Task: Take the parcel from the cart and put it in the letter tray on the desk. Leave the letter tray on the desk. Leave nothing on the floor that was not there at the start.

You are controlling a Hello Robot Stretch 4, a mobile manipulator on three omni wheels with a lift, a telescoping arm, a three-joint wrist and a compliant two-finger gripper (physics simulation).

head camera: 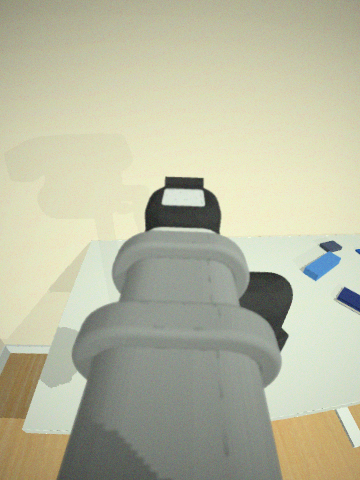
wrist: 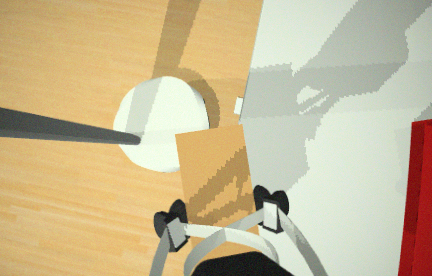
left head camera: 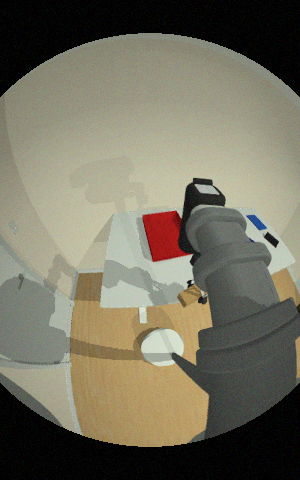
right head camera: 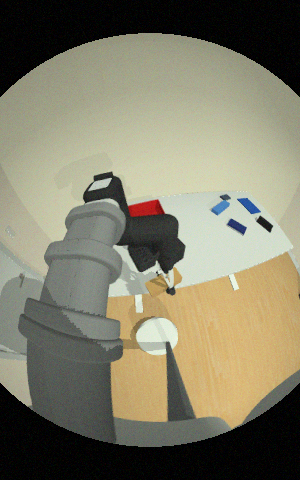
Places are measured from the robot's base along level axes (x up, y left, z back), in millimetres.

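Pixels of known places: gripper, between the fingertips: (wrist: 220, 208) (left head camera: 194, 293) (right head camera: 164, 283); robot's base, origin of its link: (wrist: 168, 127) (left head camera: 161, 346) (right head camera: 157, 334).
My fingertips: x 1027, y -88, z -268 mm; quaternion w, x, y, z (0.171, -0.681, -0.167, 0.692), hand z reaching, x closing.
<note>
Ahead of a thing's pixels: the offset from my fingertips to its middle. Level surfaces: height alone.
The parcel, a light brown box @[dz +3, dx +24, dy +6 mm] (left head camera: 188, 297) (right head camera: 156, 286) (wrist: 216, 172), is between the two fingers of my gripper (left head camera: 196, 291) (right head camera: 165, 282) (wrist: 220, 208), which is shut on it. In the wrist view the parcel overlaps the desk's edge, with one finger seen against the floor and the other against the desk. The red letter tray @[dz -434, dx -70, dy +86 mm] (left head camera: 165, 237) (right head camera: 148, 207) (wrist: 421, 210) stands on the white desk @[dx -105 mm] (head camera: 320, 350) (left head camera: 115, 280) (right head camera: 200, 255) (wrist: 350, 160), apart from the parcel. My arm hides the tray in the head camera view. I cannot identify the cart.
Blue and dark flat items, including a light blue block @[dz -575, dx -90, dy -495 mm] (head camera: 322, 266) (right head camera: 220, 207) and a navy one @[dz -369, dx -99, dy -543 mm] (head camera: 350, 299) (right head camera: 236, 226), lie on the desk's right part. A white round object (left head camera: 162, 347) (right head camera: 157, 336) (wrist: 162, 125) is in front of the desk, with a dark bar (wrist: 65, 128) across it. A wall rises behind.
</note>
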